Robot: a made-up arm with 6 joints. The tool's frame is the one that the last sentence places. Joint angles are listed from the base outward.
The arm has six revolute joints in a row. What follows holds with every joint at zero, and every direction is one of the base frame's. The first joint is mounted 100 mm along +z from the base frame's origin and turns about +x. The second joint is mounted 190 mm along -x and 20 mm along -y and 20 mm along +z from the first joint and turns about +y. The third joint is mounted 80 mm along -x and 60 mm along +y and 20 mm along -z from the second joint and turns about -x. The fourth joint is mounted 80 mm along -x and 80 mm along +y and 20 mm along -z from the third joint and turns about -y. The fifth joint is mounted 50 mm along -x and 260 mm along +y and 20 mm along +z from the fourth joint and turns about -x. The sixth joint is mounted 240 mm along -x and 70 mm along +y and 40 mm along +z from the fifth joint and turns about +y. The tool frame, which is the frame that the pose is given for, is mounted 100 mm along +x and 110 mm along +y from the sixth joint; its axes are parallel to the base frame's.
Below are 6 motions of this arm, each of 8 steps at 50 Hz.
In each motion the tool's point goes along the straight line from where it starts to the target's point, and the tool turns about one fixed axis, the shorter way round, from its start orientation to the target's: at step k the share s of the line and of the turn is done. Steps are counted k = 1, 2, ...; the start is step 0. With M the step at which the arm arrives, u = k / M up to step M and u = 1 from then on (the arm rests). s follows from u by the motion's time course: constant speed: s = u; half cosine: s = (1 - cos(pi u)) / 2; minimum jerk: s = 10 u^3 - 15 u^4 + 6 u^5.
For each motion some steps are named. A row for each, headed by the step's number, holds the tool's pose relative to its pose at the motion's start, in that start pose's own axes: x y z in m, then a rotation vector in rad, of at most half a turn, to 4 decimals.
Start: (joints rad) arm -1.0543 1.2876 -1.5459 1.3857 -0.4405 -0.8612
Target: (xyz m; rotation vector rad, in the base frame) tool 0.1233 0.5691 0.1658 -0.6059 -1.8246 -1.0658
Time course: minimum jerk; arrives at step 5
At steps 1, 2, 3, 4, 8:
1: 0.0012 0.0009 -0.0014 -0.0024 0.0011 -0.0022
2: 0.0063 0.0047 -0.0076 -0.0133 0.0061 -0.0119
3: 0.0136 0.0101 -0.0163 -0.0286 0.0131 -0.0257
4: 0.0188 0.0140 -0.0225 -0.0395 0.0180 -0.0354
8: 0.0199 0.0148 -0.0239 -0.0420 0.0191 -0.0376

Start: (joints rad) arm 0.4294 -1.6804 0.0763 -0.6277 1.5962 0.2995
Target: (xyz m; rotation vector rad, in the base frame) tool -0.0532 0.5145 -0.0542 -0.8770 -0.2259 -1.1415
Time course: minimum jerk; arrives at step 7
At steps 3, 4, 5, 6, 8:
3: 0.0069 -0.0020 0.0107 0.0009 0.0227 0.0032
4: 0.0119 -0.0035 0.0184 0.0015 0.0390 0.0054
5: 0.0161 -0.0047 0.0248 0.0021 0.0528 0.0073
6: 0.0184 -0.0053 0.0284 0.0024 0.0603 0.0084
8: 0.0188 -0.0055 0.0290 0.0024 0.0617 0.0086

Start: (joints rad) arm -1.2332 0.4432 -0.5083 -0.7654 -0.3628 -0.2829
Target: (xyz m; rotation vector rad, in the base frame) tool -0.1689 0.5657 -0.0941 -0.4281 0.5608 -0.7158
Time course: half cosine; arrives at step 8
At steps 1, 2, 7, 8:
1: 0.0008 0.0008 0.0001 -0.0024 -0.0028 -0.0011
2: 0.0029 0.0030 0.0005 -0.0092 -0.0106 -0.0041
7: 0.0193 0.0200 0.0032 -0.0606 -0.0695 -0.0267
8: 0.0201 0.0208 0.0034 -0.0630 -0.0723 -0.0278

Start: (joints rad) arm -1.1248 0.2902 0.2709 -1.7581 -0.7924 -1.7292
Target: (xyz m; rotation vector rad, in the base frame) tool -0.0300 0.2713 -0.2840 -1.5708 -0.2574 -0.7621
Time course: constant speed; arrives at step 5
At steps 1, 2, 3, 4, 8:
1: -0.0014 0.0009 -0.0005 0.0017 -0.0044 0.0011
2: -0.0027 0.0018 -0.0011 0.0034 -0.0087 0.0022
3: -0.0041 0.0027 -0.0016 0.0051 -0.0131 0.0034
4: -0.0054 0.0036 -0.0021 0.0068 -0.0174 0.0045
8: -0.0068 0.0046 -0.0027 0.0084 -0.0218 0.0056

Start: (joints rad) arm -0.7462 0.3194 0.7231 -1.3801 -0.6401 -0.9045
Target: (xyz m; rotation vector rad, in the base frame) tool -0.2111 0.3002 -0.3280 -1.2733 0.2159 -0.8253
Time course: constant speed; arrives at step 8
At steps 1, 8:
1: 0.0008 0.0014 -0.0022 -0.0018 -0.0065 -0.0031
8: 0.0066 0.0115 -0.0179 -0.0142 -0.0522 -0.0246

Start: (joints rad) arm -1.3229 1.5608 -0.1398 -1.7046 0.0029 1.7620
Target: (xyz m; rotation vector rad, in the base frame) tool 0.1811 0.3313 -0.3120 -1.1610 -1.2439 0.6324
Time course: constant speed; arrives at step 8
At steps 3, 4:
3: 0.0183 -0.0107 -0.0082 -0.0131 -0.0079 -0.0441
4: 0.0244 -0.0143 -0.0110 -0.0175 -0.0106 -0.0588

